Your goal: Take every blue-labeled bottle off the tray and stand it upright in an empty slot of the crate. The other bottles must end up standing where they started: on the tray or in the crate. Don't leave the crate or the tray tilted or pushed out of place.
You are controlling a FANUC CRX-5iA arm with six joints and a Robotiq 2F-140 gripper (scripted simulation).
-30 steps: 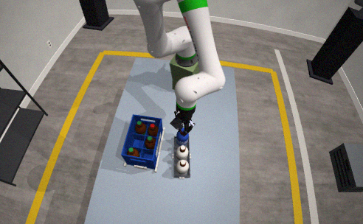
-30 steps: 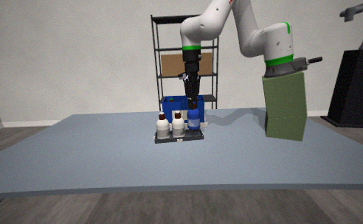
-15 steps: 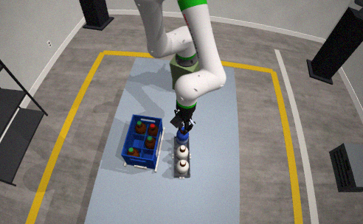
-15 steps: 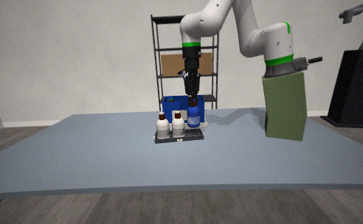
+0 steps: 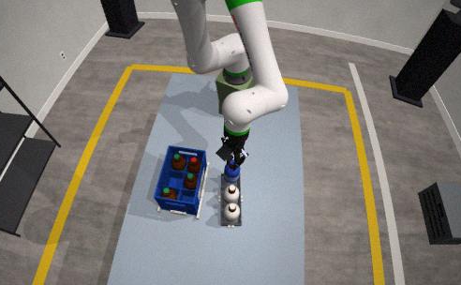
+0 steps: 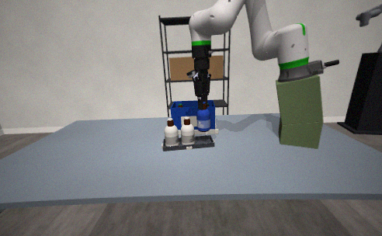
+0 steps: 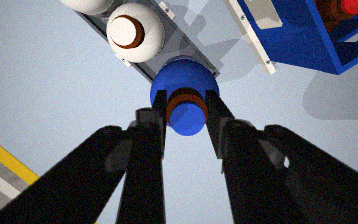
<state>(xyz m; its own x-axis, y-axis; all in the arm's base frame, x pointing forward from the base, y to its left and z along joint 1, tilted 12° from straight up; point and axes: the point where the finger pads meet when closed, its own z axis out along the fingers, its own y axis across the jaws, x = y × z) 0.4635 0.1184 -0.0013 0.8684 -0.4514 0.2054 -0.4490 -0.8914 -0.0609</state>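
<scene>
Now: hand 8 cm above the blue-labeled bottle. From my hand the other things lie so: blue crate (10 cm ahead, 22 cm to the right, 16 cm below).
</scene>
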